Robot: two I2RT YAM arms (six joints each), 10 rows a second.
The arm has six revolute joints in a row. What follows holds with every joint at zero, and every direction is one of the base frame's.
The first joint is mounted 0.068 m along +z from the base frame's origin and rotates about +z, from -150 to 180 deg.
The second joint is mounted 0.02 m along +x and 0.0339 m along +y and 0.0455 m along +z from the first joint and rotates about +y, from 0 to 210 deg.
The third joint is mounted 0.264 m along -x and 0.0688 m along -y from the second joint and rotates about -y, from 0 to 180 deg.
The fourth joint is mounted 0.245 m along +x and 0.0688 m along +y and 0.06 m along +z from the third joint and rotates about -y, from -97 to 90 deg.
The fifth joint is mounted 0.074 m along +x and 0.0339 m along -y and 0.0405 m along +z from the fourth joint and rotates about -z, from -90 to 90 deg.
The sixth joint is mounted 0.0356 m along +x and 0.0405 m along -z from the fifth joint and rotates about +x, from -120 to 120 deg.
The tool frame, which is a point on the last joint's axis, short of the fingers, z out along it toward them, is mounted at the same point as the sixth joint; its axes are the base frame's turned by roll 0, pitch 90 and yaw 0 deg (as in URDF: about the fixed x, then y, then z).
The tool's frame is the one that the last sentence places.
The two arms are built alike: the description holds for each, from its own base.
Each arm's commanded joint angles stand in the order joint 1, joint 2, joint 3, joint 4, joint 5, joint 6.
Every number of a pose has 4 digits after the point. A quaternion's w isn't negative.
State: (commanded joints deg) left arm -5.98 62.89 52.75 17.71 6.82 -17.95; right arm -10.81 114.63 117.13 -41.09 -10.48 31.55
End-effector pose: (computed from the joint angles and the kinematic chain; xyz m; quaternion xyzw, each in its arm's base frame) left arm 0.2580 -0.0313 0.3788 -0.0241 0.6588 -0.1940 0.7265; right arm 0.4505 -0.0794 0.3561 0.2872 0.8510 0.1587 0.4101
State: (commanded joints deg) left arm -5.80 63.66 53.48 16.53 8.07 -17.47; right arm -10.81 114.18 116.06 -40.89 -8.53 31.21
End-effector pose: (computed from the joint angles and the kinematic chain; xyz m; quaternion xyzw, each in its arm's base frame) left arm 0.2613 -0.0316 0.3779 -0.0155 0.6671 -0.1959 0.7186; right arm 0.4488 -0.0803 0.3536 0.2928 0.8518 0.1421 0.4106
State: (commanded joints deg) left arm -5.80 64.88 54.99 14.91 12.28 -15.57; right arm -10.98 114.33 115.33 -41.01 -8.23 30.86
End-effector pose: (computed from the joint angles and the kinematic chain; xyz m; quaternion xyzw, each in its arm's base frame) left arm 0.2658 -0.0346 0.3791 0.0214 0.6759 -0.2069 0.7071; right arm 0.4490 -0.0819 0.3481 0.2945 0.8552 0.1368 0.4039
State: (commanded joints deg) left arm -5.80 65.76 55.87 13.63 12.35 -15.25; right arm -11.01 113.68 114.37 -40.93 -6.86 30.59
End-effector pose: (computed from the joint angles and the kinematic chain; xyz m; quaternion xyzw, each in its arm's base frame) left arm 0.2697 -0.0350 0.3783 0.0222 0.6838 -0.2048 0.6999; right arm 0.4462 -0.0825 0.3476 0.2980 0.8555 0.1249 0.4046
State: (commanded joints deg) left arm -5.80 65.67 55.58 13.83 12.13 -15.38; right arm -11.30 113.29 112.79 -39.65 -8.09 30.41
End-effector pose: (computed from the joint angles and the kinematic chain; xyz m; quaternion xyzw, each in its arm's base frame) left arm 0.2694 -0.0349 0.3773 0.0201 0.6839 -0.2044 0.7001; right arm 0.4456 -0.0839 0.3434 0.2943 0.8559 0.1329 0.4039
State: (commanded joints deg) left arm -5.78 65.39 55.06 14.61 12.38 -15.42; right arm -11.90 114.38 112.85 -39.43 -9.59 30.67
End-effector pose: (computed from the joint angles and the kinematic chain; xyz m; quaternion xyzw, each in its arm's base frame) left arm 0.2682 -0.0348 0.3767 0.0219 0.6805 -0.2061 0.7028; right arm 0.4493 -0.0886 0.3359 0.2968 0.8574 0.1425 0.3956
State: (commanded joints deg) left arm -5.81 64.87 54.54 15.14 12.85 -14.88; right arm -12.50 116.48 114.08 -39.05 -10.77 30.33
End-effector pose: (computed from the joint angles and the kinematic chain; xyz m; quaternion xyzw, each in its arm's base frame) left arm 0.2658 -0.0350 0.3767 0.0289 0.6770 -0.2059 0.7060; right arm 0.4571 -0.0945 0.3274 0.2954 0.8590 0.1479 0.3911
